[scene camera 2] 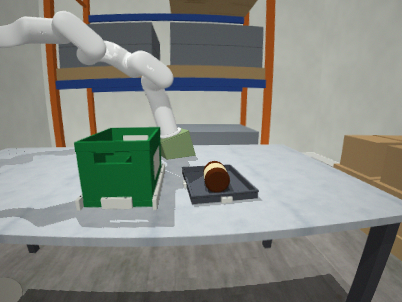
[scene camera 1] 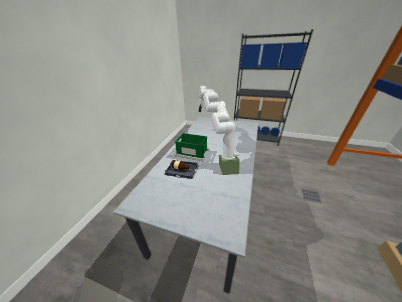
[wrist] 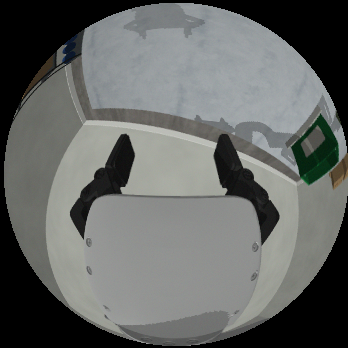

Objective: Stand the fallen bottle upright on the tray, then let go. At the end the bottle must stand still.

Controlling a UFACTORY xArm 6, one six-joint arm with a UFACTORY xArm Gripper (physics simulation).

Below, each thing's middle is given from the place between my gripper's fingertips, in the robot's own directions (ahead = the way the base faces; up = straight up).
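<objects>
The dark tray (scene camera 2: 239,188) is 850 mm to the left of my hand and 260 mm below it, and 20 mm ahead of it as well. As for the green crate (scene camera 2: 108,166), I see that it sits 180 mm below my hand, 570 mm to the left of it and 20 mm behind it.
</objects>
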